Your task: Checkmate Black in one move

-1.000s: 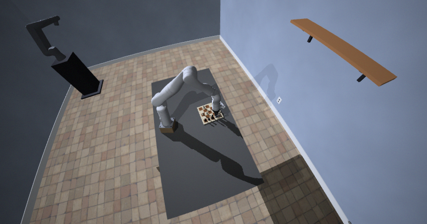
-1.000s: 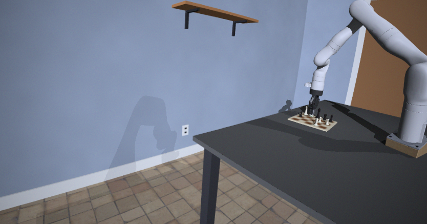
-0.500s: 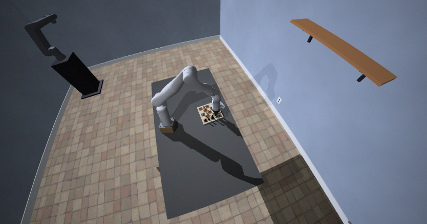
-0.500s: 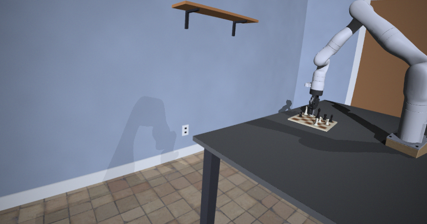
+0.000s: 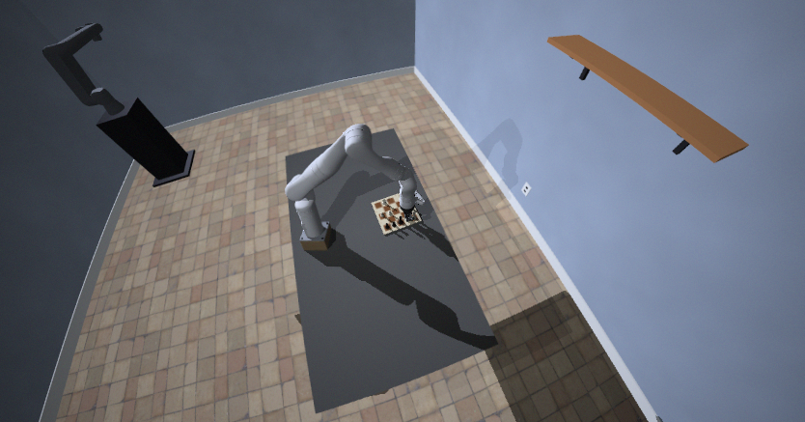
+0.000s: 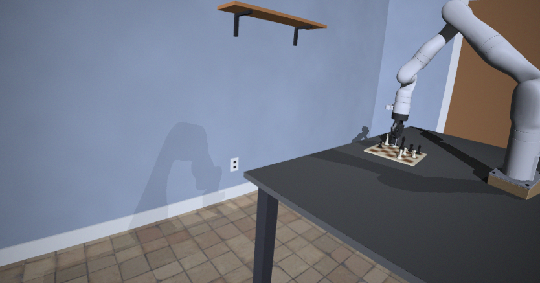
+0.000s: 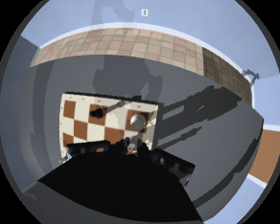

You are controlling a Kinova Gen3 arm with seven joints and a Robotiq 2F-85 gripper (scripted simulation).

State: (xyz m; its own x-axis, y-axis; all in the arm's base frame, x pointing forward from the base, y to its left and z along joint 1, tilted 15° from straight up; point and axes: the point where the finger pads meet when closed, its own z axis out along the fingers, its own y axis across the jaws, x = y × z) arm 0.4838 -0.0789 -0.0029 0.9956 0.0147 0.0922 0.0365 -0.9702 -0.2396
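Now: hand 40 mm past the tall black piece. From my hand the other things lie so: tall white piece 40 mm ahead; then chessboard 70 mm to the left, 40 mm behind, 30 mm below.
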